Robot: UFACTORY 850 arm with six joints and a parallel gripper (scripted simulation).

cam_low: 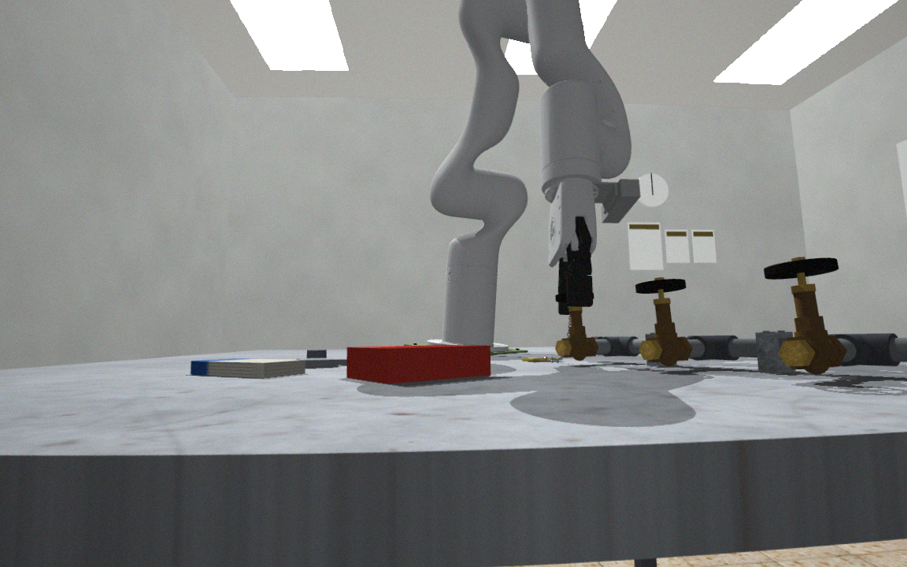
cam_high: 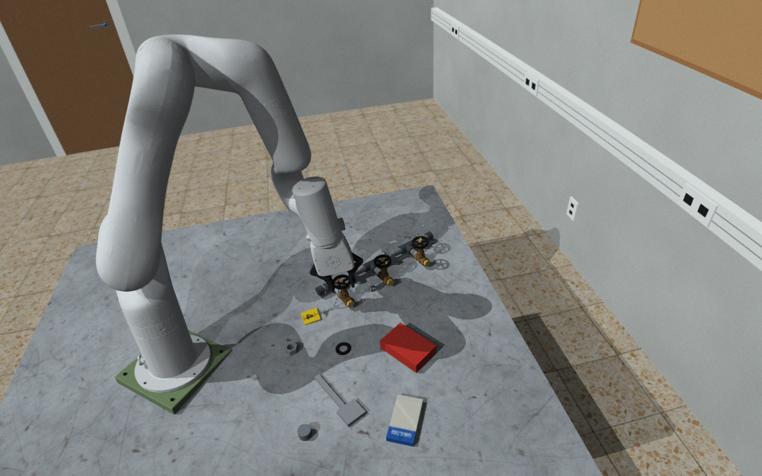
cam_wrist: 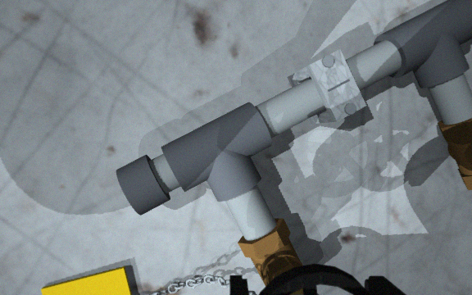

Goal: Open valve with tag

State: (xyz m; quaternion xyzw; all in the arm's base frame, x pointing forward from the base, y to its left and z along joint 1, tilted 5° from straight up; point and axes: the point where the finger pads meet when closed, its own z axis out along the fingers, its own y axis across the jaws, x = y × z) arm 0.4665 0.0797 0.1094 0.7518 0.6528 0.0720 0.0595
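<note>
My hand is 90 mm past the yellow tag, 90 mm above it and 20 mm to the left of it. The rest, counted from my hand: black washer 160 mm to the right, 90 mm below, 40 mm behind; then red block 210 mm to the right, 130 mm ahead, 70 mm below; then grey nut 170 mm behind, 120 mm to the right, 80 mm below.
</note>
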